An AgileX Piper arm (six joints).
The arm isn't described. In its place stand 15 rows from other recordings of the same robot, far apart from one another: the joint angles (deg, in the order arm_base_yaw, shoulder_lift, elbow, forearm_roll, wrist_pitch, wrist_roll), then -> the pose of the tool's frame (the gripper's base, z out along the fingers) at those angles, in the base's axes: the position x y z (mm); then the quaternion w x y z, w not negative.
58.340 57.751 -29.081 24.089 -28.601 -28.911 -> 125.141, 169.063, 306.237, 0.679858, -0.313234, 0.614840, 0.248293
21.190 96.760 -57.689 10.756 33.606 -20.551 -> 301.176, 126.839, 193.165, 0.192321, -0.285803, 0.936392, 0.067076
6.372 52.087 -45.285 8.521 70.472 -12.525 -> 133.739, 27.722, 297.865, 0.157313, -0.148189, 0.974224, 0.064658
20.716 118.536 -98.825 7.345 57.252 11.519 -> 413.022, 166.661, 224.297, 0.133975, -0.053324, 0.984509, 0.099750
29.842 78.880 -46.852 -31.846 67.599 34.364 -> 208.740, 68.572, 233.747, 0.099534, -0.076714, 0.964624, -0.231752
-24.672 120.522 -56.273 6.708 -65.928 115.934 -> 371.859, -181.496, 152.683, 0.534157, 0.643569, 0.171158, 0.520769
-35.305 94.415 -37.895 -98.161 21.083 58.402 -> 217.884, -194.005, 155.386, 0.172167, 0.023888, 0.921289, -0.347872
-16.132 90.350 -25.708 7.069 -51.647 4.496 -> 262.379, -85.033, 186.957, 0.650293, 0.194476, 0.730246, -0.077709
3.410 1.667 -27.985 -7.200 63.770 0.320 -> -1.298, -10.326, 270.635, 0.482166, -0.020803, 0.874568, -0.047062
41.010 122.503 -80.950 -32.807 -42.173 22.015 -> 343.192, 342.304, 209.804, 0.620422, -0.383492, 0.589074, 0.347854
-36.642 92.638 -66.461 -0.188 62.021 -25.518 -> 243.846, -181.702, 242.866, 0.050011, 0.096073, 0.993606, -0.031887
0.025 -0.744 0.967 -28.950 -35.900 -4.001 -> 34.733, 25.844, 253.385, 0.875137, -0.231746, 0.396143, -0.153295
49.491 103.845 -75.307 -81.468 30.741 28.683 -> 303.038, 283.882, 270.391, 0.488988, -0.554692, 0.631447, -0.233416
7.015 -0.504 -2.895 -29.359 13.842 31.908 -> 53.215, -4.206, 211.618, 0.683666, 0.016314, 0.729379, 0.018453
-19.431 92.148 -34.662 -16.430 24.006 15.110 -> 224.493, -90.297, 130.673, 0.113532, 0.174546, 0.975014, -0.077410
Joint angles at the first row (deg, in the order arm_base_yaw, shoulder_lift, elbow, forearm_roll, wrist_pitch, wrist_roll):
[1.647, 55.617, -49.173, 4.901, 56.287, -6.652]
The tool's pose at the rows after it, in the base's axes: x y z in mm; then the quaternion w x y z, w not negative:
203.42, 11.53, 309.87, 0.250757, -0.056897, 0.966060, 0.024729
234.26, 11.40, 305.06, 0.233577, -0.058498, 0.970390, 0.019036
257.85, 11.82, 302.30, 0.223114, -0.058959, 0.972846, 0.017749
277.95, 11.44, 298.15, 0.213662, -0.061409, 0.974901, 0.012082
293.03, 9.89, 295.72, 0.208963, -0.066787, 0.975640, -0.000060
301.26, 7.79, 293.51, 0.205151, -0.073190, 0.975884, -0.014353
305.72, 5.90, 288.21, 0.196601, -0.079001, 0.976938, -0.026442
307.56, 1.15, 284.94, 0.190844, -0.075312, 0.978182, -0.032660
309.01, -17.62, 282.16, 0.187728, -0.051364, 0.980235, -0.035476
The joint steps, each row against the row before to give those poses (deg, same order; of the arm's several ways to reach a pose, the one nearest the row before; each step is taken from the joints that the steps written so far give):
[-0.001, 7.758, -3.411, -0.544, -0.992, -0.001]
[0.000, 7.116, -4.251, -0.742, -0.859, 0.000]
[0.001, 5.252, -3.880, -0.198, -0.147, 0.001]
[0.001, 4.464, -3.318, -0.744, -0.062, 0.001]
[-0.001, 3.216, -2.723, -1.539, 0.001, 0.000]
[-0.001, 1.792, -1.417, -1.808, -0.001, -0.001]
[0.001, 1.275, -0.274, -1.571, -0.067, 0.000]
[-0.735, 0.619, -0.002, -0.666, 0.002, 0.001]
[-3.626, 0.544, -0.001, 0.597, -0.300, -1.060]

